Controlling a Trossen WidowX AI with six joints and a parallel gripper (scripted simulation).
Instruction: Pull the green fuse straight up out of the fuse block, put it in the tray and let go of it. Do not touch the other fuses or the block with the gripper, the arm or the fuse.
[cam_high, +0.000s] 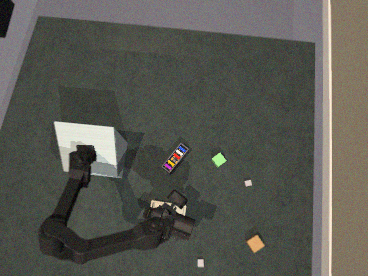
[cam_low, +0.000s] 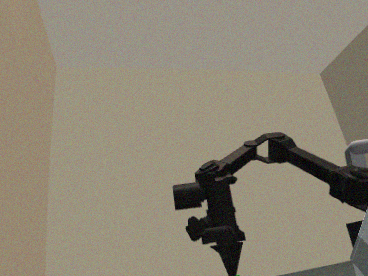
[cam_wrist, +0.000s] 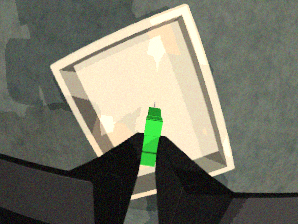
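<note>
The green fuse is 10 mm below my gripper tip. Round my gripper tip: red fuse (230 mm to the left, 30 mm below, 20 mm ahead); then yellow fuse (200 mm to the left, 30 mm below); then beige tray (50 mm below).
</note>
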